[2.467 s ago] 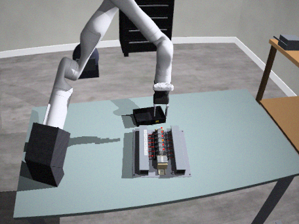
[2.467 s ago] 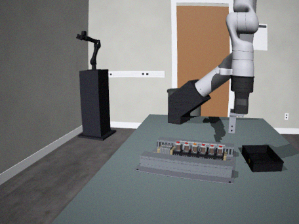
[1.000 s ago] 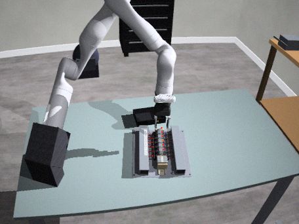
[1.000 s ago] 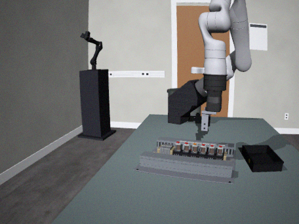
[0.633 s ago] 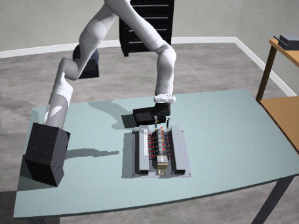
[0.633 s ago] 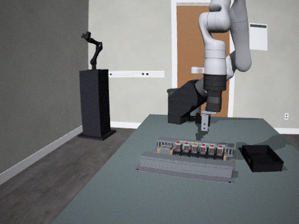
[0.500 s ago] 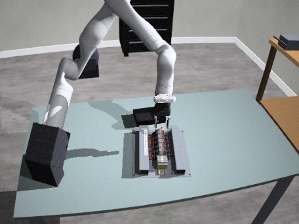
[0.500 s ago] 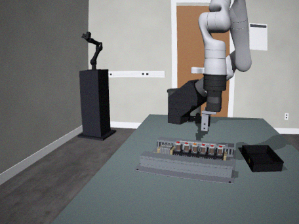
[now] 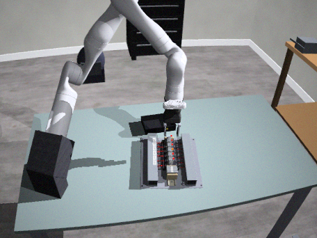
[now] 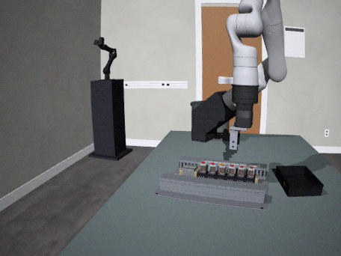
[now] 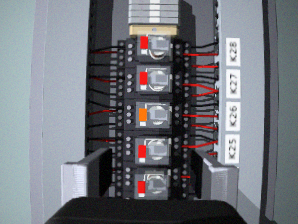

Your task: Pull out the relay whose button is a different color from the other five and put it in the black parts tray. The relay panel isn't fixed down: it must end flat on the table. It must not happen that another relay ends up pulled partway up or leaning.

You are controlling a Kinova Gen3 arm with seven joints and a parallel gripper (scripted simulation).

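Right now the relay is 90 mm below my hand and 30 mm to the right of it. Round my hand: black parts tray 220 mm to the left, 130 mm below, 30 mm behind.
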